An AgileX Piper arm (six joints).
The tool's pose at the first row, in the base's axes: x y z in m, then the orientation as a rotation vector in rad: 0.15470 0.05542 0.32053 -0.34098 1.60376 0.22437
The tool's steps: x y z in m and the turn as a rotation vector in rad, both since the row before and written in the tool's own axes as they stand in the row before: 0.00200 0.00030 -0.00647 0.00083 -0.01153 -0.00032; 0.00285 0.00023 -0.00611 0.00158 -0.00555 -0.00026; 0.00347 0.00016 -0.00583 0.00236 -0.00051 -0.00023; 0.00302 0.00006 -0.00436 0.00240 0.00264 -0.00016; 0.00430 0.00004 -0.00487 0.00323 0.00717 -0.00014; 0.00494 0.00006 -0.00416 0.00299 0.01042 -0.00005; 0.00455 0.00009 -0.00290 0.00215 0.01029 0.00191; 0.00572 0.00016 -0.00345 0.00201 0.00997 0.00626
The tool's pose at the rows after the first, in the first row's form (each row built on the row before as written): 0.14847 0.05329 0.31893 -0.33875 1.59239 0.22505; 0.14259 0.05116 0.31640 -0.33685 1.58697 0.22435; 0.13700 0.04902 0.31320 -0.33512 1.58658 0.22235; 0.13283 0.04734 0.31039 -0.33380 1.58931 0.21995; 0.12814 0.04538 0.30634 -0.33252 1.59656 0.21627; 0.12406 0.04363 0.30165 -0.33185 1.60701 0.21240; 0.12112 0.04236 0.29730 -0.33024 1.61766 0.21071; 0.11753 0.04088 0.29186 -0.32518 1.62883 0.21249
